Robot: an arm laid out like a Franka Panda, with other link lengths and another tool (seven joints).
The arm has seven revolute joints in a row. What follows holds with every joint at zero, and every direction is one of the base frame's.
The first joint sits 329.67 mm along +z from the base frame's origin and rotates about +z.
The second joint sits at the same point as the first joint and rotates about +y.
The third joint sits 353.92 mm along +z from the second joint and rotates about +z.
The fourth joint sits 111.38 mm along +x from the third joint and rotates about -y.
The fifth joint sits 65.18 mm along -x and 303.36 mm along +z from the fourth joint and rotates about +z.
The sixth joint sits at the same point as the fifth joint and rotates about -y.
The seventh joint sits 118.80 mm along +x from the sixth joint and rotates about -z.
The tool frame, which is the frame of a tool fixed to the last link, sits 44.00 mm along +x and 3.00 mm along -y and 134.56 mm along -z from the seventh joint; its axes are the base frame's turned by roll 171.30, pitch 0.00 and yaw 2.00 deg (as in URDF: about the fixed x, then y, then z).
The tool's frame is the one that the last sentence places.
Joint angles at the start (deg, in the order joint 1, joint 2, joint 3, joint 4, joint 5, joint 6, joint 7):
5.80, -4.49, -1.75, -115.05, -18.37, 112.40, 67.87
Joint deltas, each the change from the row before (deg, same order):
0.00, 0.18, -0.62, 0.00, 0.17, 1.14, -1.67
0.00, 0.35, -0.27, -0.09, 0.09, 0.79, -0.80
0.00, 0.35, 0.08, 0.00, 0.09, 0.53, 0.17
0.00, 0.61, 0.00, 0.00, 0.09, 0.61, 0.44
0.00, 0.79, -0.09, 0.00, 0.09, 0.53, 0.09
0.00, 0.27, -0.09, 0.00, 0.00, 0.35, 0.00
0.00, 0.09, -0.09, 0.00, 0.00, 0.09, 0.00
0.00, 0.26, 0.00, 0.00, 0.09, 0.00, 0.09
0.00, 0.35, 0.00, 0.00, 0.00, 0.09, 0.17
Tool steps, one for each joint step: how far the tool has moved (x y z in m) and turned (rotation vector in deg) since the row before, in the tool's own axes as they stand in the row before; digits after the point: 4 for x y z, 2 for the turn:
0.0053, -0.0010, 0.0007, 0.80, 0.31, -1.03
0.0021, -0.0023, 0.0025, 0.32, 0.11, -0.62
-0.0004, -0.0031, 0.0014, 0.24, -0.01, 0.03
0.0000, -0.0039, 0.0037, 0.08, -0.15, 0.29
0.0004, -0.0044, 0.0058, -0.16, -0.24, -0.04
0.0008, -0.0015, 0.0017, 0.07, 0.01, 0.01
0.0007, -0.0001, 0.0009, -0.02, -0.03, 0.06
-0.0004, -0.0013, 0.0023, -0.18, -0.21, 0.03
-0.0003, -0.0018, 0.0028, -0.21, -0.14, 0.05

